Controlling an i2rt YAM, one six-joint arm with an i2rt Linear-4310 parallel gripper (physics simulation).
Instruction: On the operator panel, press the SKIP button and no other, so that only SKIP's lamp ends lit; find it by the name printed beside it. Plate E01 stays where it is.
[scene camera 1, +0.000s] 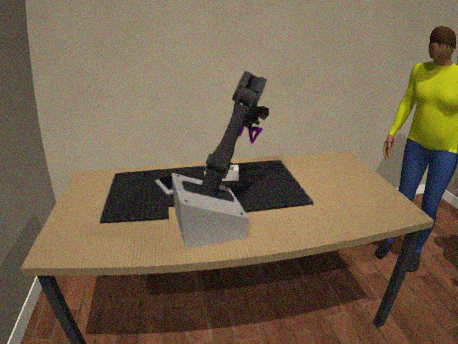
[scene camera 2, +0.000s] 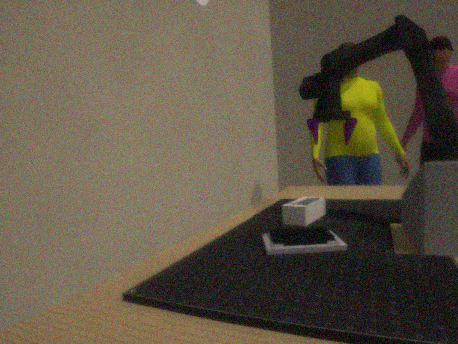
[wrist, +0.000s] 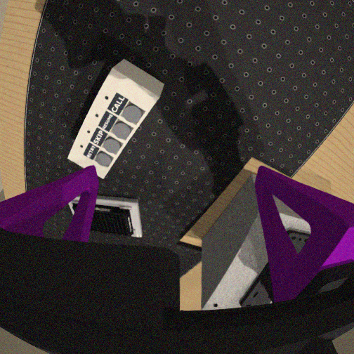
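Seen in the pictures: gripper, fingertip midpoint: (scene camera 1: 245, 139) (scene camera 2: 331, 144); arm's base at its link origin: (scene camera 1: 207, 192).
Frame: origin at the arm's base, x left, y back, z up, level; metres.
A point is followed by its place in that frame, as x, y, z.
Observation:
The white operator panel (scene camera 1: 233, 172) {-0.195, -0.315, -0.079} (scene camera 2: 295, 215) {-0.069, -0.383, -0.095} (wrist: 102, 107) stands on the black mat. In the wrist view its round grey buttons are CALL (wrist: 133, 114), RESUME (wrist: 123, 130), SKIP (wrist: 112, 145) and RETRY (wrist: 103, 159), each beside its printed name. The small lamp dots, such as SKIP's lamp (wrist: 89, 131), look dark. My gripper (scene camera 1: 247, 138) {-0.245, -0.284, 0.090} (scene camera 2: 331, 142) {-0.245, -0.284, 0.090} (wrist: 176, 174) is open and empty, high above the mat, with the panel near its left finger in the wrist view. A white frame with a dark ribbed inside (scene camera 2: 305, 249) {0.159, -0.338, -0.114} (wrist: 139, 222) lies near the panel; I cannot read E01 on it.
The perforated black mat (scene camera 1: 135, 195) {0.286, -0.296, -0.122} (scene camera 2: 225, 290) {0.350, -0.443, -0.122} (wrist: 280, 75) lies on the wooden table (scene camera 1: 340, 190) {-0.665, -0.068, -0.135} (scene camera 2: 75, 320) {0.469, -0.629, -0.135} (wrist: 12, 100). The grey arm base (scene camera 1: 215, 220) {0.008, 0.146, -0.036} (scene camera 2: 442, 210) {0.121, -0.077, -0.044} (wrist: 225, 225) stands at the mat's edge. A wall rises behind the table. People stand beyond it.

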